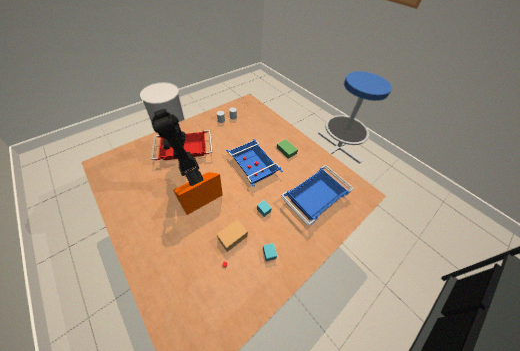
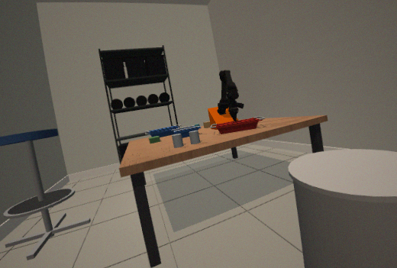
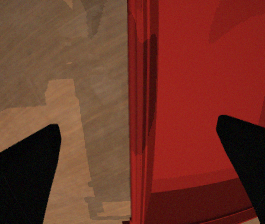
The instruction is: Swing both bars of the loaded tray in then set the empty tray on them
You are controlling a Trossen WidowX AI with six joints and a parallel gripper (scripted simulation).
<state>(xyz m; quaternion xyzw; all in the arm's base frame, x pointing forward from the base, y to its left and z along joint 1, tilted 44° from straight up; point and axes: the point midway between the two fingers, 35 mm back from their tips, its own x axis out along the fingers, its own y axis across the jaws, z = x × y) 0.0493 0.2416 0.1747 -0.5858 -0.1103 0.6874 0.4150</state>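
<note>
Now: the red tray 4 cm ahead of my gripper tip, 8 cm to the left of it and 1 cm below it. The rest, counted from my gripper tip: green block (58 cm ahead, 32 cm to the right, 4 cm below); tan block (3 cm behind, 59 cm to the right, 3 cm below); small red cube (13 cm behind, 67 cm to the right, 5 cm below).
</note>
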